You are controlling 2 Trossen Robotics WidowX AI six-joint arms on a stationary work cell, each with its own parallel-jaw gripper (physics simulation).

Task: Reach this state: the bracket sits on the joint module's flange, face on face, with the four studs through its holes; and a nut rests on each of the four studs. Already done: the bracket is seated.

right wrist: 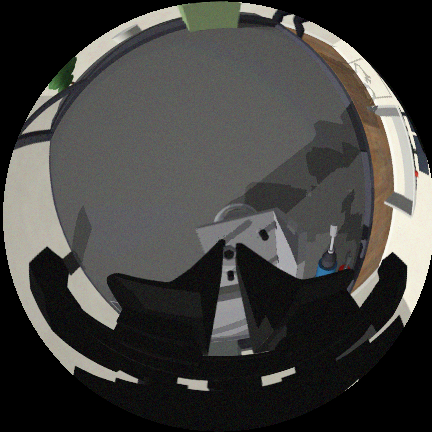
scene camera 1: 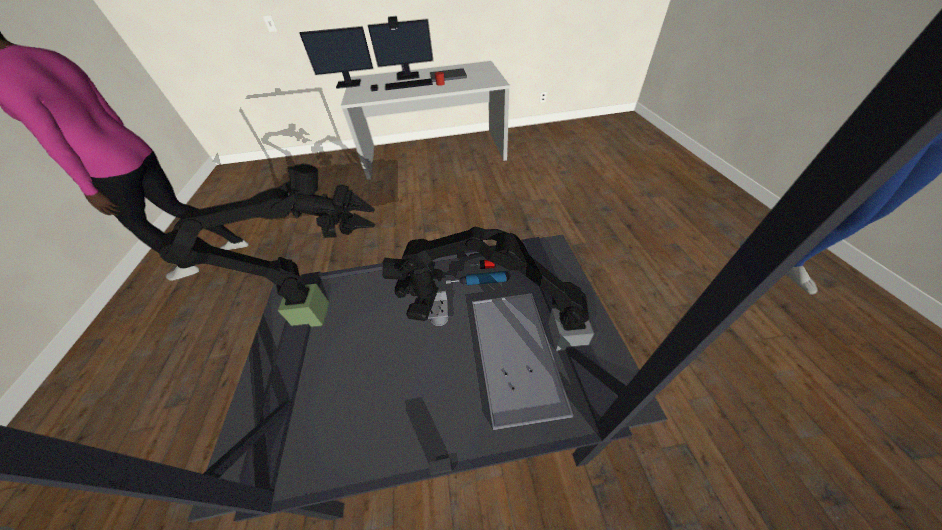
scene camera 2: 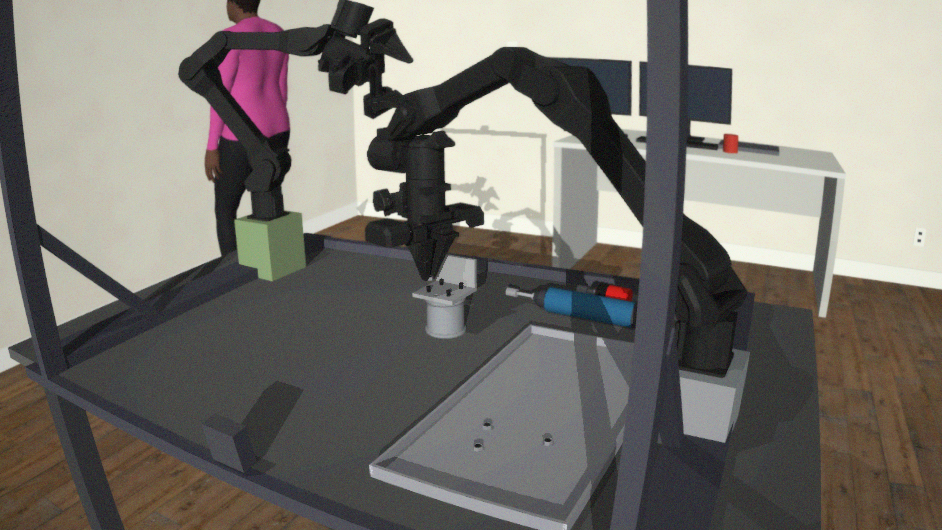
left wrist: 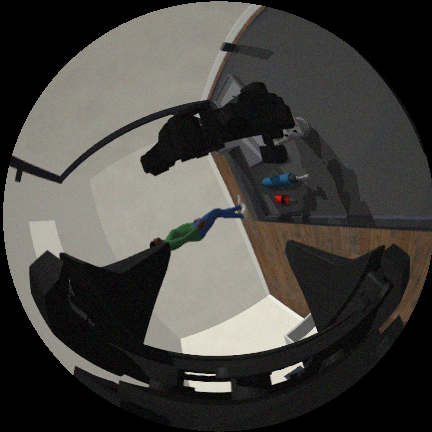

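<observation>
The light grey bracket sits flat on the joint module, its studs standing up through the plate. My right gripper points down over the bracket, shut on a small nut. Its tips are low, close above the plate; I cannot tell which stud is under them or whether the nut touches it. Three other nuts lie in the tray. My left gripper is open and empty, high beyond the table's far edge.
A blue driver and a red tool lie to the right of the bracket in the scene views. A dark block stands at the near table edge. Dark frame posts rise around the table.
</observation>
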